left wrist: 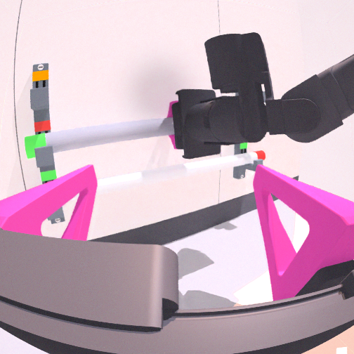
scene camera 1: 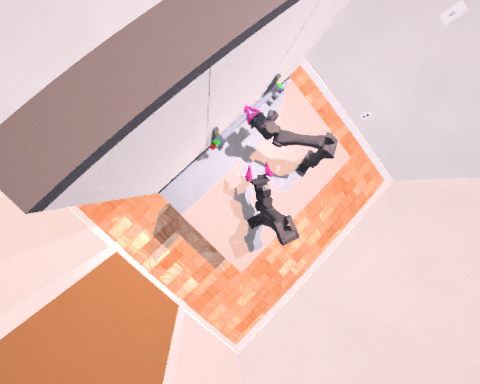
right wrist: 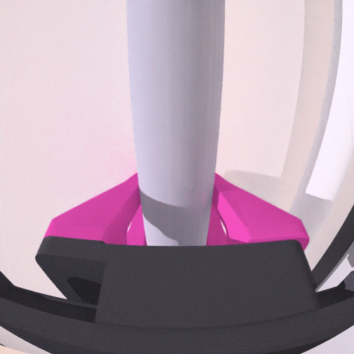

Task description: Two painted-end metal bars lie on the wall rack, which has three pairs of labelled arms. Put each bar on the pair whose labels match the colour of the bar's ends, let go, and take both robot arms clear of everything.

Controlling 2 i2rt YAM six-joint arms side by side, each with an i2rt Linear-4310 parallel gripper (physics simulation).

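Places are measured from the left arm's base along level axes (x ahead, y left, z up), in millimetres.
Pixels of known places: left gripper, fingertip midpoint: (scene camera 1: 257,163); right gripper, fingertip midpoint: (scene camera 1: 245,107); left arm's base, link origin: (scene camera 1: 261,217); right arm's base, link origin: (scene camera 1: 306,163).
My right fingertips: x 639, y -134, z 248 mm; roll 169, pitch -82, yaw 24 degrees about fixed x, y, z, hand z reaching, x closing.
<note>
Ahead of a thing's pixels: the offset from my right fingertips to its top centre. "spot": to the spot under its first point.
The green-ended bar (left wrist: 110,133) (right wrist: 175,100) is long and grey. My right gripper (scene camera 1: 251,112) (left wrist: 170,126) (right wrist: 176,174) is shut on its middle. Its green end (left wrist: 35,146) is beside the middle arm of the left rack post (left wrist: 40,99), between red and green labels; whether it rests there I cannot tell. The red-ended bar (left wrist: 165,173) lies lower and nearer the floor, its red end (left wrist: 259,155) at the lowest arm of the right rack post (left wrist: 240,169), just below a green label (left wrist: 243,146). Its other end is hidden in the left wrist view. My left gripper (scene camera 1: 259,171) (left wrist: 174,173) is open and empty, away from the rack.
The wall rack's posts @[spot: 80 mm back, 215 mm left, 68 mm up] (scene camera 1: 216,134) @[spot: 32 mm ahead, 176 mm right, 97 mm up] (scene camera 1: 277,80) stand on the pale wall (scene camera 1: 175,135). The right arm (scene camera 1: 300,139) (left wrist: 225,117) reaches across in front of the rack and hides part of the right post. The left arm (scene camera 1: 270,215) is lower in scene camera 1.
</note>
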